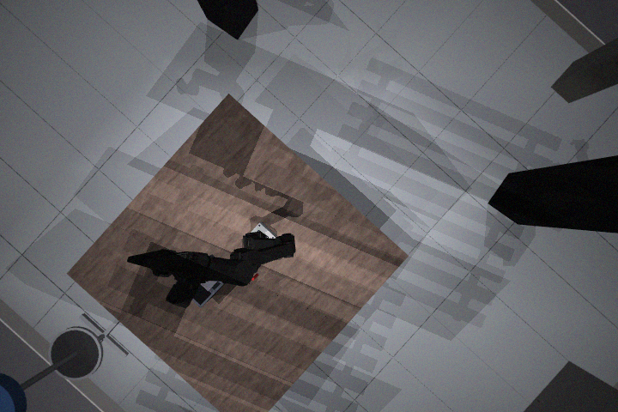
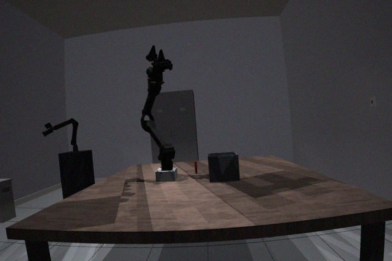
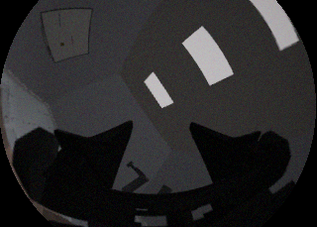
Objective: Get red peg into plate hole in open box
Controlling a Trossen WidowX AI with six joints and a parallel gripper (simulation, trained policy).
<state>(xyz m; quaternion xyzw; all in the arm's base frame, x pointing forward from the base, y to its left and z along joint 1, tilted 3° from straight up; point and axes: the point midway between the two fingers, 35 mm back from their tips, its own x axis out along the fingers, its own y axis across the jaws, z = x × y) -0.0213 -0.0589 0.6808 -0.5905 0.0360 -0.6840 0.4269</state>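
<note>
The red peg lies 720 mm below my gripper tip, 200 mm to the left of it and 180 mm ahead of it.
</note>
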